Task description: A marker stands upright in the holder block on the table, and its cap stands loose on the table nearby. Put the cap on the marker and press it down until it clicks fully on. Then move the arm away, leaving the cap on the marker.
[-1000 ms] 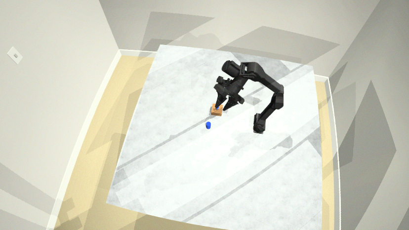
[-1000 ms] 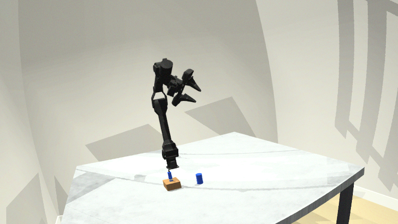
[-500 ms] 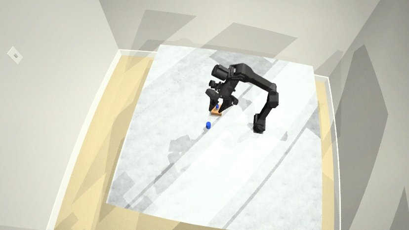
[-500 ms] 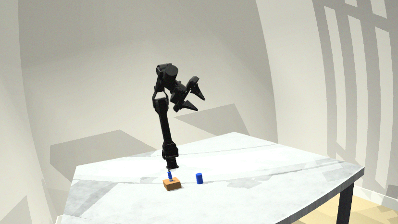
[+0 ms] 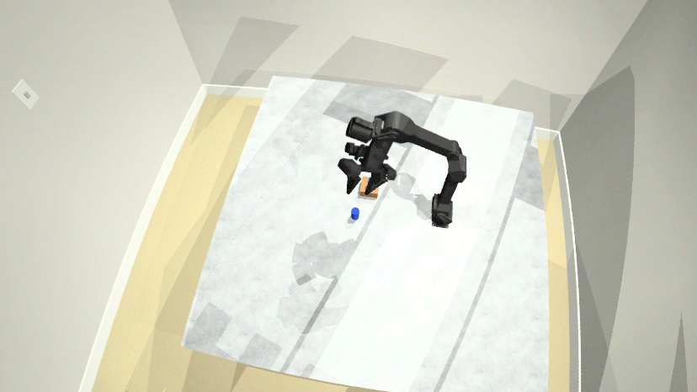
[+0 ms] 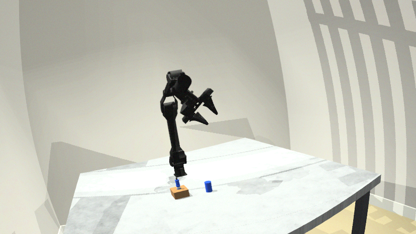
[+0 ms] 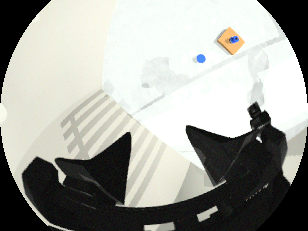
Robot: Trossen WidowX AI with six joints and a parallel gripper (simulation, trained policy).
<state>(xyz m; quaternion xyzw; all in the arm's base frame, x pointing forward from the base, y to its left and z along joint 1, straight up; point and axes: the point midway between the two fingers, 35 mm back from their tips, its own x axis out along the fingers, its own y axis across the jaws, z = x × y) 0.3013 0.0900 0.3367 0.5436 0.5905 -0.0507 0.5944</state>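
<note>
My gripper tip is 10 mm short of the blue cap, 70 mm to the left of it and 290 mm above it. Round my gripper tip: holder block: 20 mm behind, 200 mm to the right, 290 mm below.
</note>
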